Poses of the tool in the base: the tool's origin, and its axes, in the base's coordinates. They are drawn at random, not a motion.
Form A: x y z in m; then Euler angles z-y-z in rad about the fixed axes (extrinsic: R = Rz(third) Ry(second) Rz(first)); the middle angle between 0 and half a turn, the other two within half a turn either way.
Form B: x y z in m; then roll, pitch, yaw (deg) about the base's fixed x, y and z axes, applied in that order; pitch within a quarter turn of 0, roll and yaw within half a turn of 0. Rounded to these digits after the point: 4 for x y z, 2 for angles.
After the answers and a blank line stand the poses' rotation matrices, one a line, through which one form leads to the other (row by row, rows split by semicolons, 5 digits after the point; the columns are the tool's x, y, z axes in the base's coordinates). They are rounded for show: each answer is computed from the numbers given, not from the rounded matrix.
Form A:
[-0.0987 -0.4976 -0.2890 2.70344 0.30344 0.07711]
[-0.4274 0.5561 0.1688 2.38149 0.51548 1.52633]
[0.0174 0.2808 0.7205 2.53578 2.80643 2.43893]
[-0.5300 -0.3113 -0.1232 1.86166 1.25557 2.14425]
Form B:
[-0.0987 -0.4976 -0.2890 7.57 -15.70 158.27]
[-0.4274 0.5561 0.1688 21.32 -20.93 -140.08]
[0.0174 0.2808 0.7205 168.78 -15.69 176.00]
[-0.5300 -0.3113 -0.1232 71.20 -15.82 -141.84]

-0.89428 -0.33392 0.29792; 0.35644 -0.93404 0.02302; 0.27058 0.12677 0.95431
-0.71635 0.69740 0.02191; -0.59934 -0.63109 0.49247; 0.35727 0.33964 0.87006
-0.96041 0.12088 -0.25101; 0.06714 0.97484 0.21257; 0.27039 0.18730 -0.94436
-0.75651 0.40204 -0.51580; -0.59444 -0.09391 0.79864; 0.27265 0.91079 0.31003

